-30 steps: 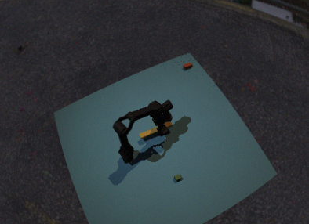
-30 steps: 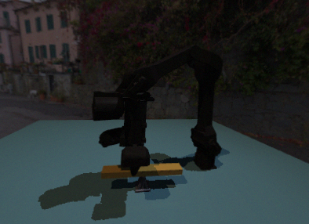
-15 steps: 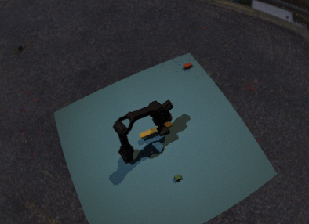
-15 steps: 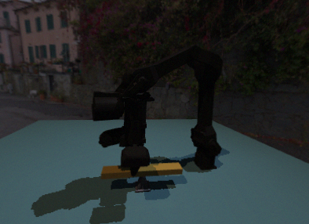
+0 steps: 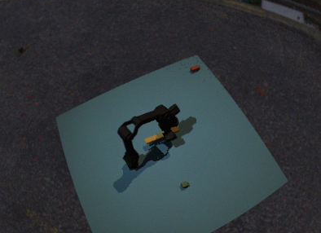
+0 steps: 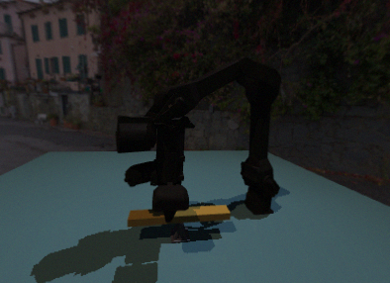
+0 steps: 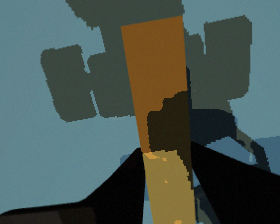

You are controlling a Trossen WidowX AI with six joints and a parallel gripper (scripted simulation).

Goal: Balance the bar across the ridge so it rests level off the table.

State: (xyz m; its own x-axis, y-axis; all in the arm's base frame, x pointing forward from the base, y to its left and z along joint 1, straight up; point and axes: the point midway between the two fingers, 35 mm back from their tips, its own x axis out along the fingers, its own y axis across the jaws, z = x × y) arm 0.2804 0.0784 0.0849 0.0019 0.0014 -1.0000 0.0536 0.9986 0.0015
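Now: gripper tip 30 mm past the yellow bar. Also, from my gripper tip: orange-red block 460 mm ahead, 420 mm to the left, 30 mm below; then small green cube 360 mm to the right, 50 mm behind, 30 mm below.
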